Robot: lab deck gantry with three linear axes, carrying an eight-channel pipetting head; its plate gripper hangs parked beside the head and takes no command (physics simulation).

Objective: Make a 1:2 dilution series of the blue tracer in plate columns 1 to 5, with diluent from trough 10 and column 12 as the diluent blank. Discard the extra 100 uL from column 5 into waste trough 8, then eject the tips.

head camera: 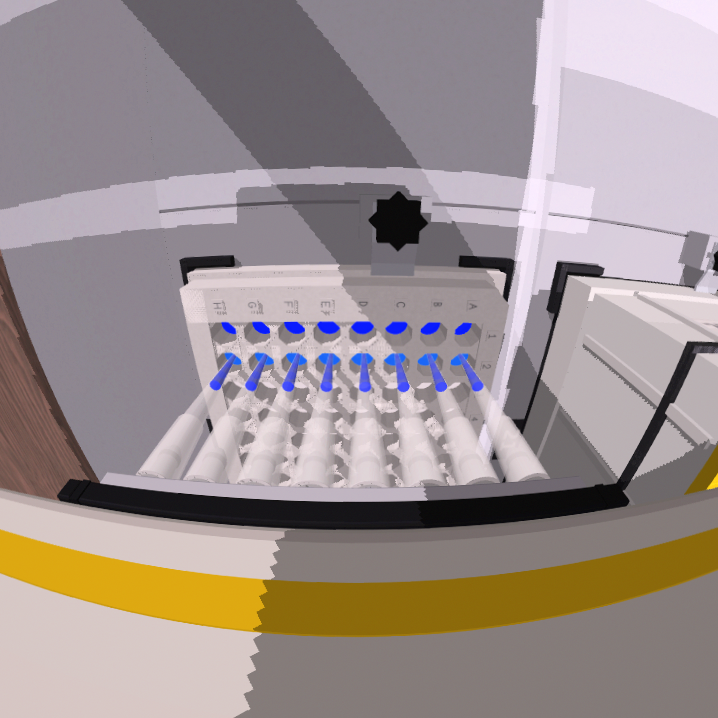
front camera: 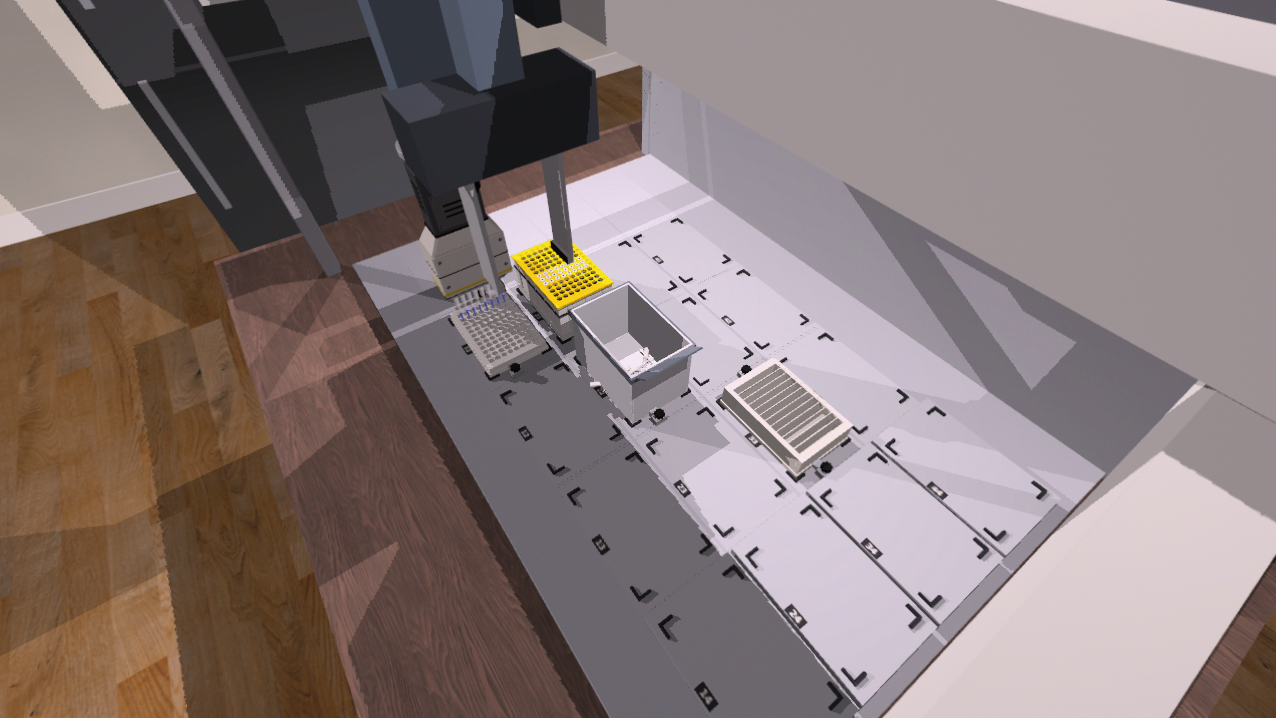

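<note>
The white plate (front camera: 496, 360) (head camera: 274, 291) lies under the pipetting head (front camera: 464, 257) (head camera: 375, 669). In the head view, column 1 wells (head camera: 362, 328) are deep blue and column 2 wells (head camera: 362, 359) are lighter blue. Eight clear tips (head camera: 365, 376) (front camera: 481, 308) on the head hold blue liquid in their lower ends; their ends are at the column 2 wells. Columns farther along are partly hidden behind the tips. The trough block (front camera: 758, 430) stands at the right; its trough numbers and liquid levels cannot be read. My parked plate gripper (front camera: 530, 272) has its two fingers apart, with nothing held.
The yellow tip rack (front camera: 584, 296) (head camera: 711, 472) stands right beside the plate, with one gripper finger above it. A tall open waste bin (front camera: 606, 352) with pale used tips inside stands between the rack and the trough block. Black knobs (front camera: 658, 414) (head camera: 397, 221) stick up beside the labware.
</note>
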